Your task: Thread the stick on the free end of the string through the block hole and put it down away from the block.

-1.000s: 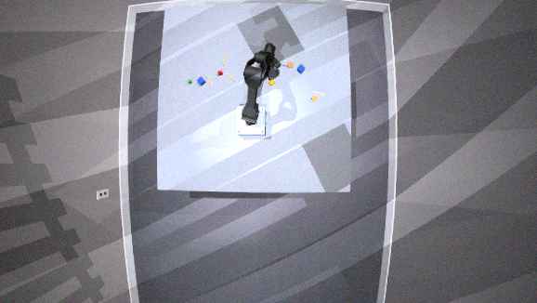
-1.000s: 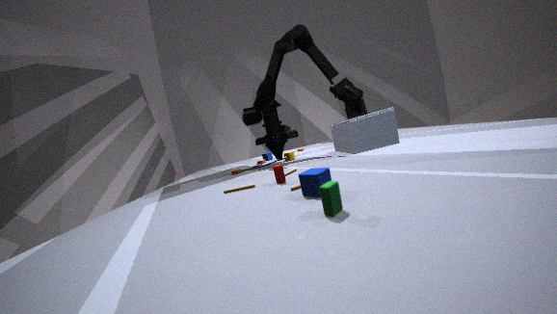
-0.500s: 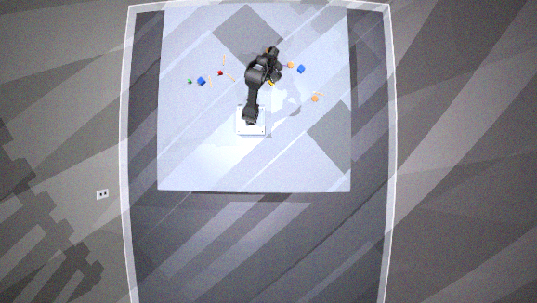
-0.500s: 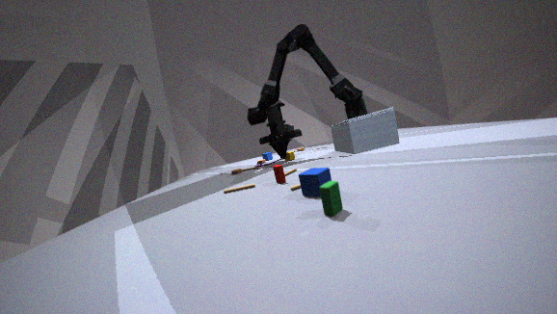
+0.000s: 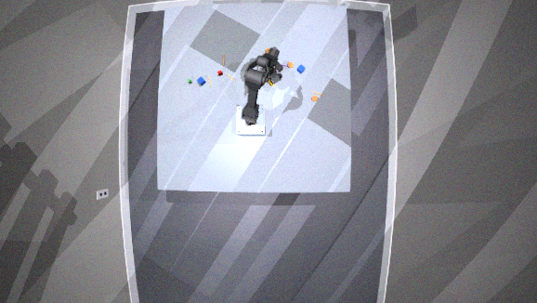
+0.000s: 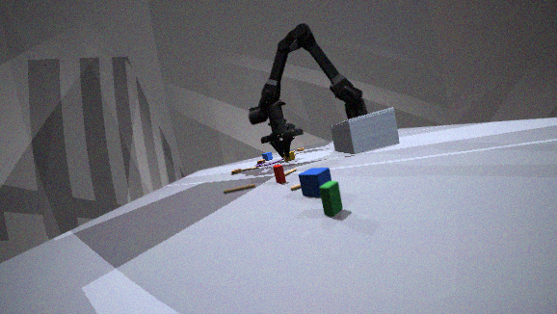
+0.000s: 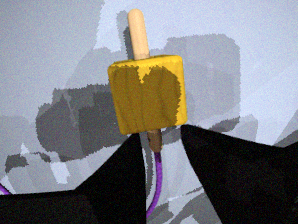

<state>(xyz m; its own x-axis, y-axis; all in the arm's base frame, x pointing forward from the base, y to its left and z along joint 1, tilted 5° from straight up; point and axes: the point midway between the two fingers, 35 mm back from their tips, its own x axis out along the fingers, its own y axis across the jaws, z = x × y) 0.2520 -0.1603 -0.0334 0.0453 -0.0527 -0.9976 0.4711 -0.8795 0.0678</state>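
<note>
Right now my gripper tip is 10 mm past the thin wooden stick and 10 mm to the left of it. Round my gripper tip: yellow wooden block 20 mm behind, 20 mm to the right; round orange button 70 mm ahead, 160 mm to the right, 10 mm below; red block 110 mm ahead, 300 mm to the left.
</note>
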